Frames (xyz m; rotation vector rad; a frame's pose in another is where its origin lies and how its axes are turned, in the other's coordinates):
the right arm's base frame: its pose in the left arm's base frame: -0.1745 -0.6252 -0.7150 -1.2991 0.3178 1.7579
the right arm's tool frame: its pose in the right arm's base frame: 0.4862 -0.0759 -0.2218 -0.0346 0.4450 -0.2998
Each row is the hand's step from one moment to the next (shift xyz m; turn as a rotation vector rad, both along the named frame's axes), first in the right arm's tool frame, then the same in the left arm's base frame.
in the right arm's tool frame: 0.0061 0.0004 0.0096 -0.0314 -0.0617 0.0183
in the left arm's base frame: -0.0029 0.0097 -0.0052 0.0180 0.0334 0.0607
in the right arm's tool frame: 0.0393 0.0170 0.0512 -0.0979 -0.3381 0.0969
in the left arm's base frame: -0.0228 0.0472 -0.0414 0.1343 0.2044 0.2711
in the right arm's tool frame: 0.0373 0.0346 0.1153 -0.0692 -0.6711 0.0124
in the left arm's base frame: -0.0720 0.0913 -0.0486 0.4247 0.2976 0.4317
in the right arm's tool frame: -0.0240 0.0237 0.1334 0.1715 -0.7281 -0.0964
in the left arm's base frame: -0.1024 0.0915 0.0086 0.6346 0.3120 0.2621
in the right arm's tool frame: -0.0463 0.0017 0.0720 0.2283 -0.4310 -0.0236
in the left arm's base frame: -0.0628 0.0437 0.0385 0.4143 0.2534 0.0504
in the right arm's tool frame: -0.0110 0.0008 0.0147 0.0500 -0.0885 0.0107
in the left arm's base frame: -0.0138 0.0082 0.0089 0.0777 0.0659 0.0080
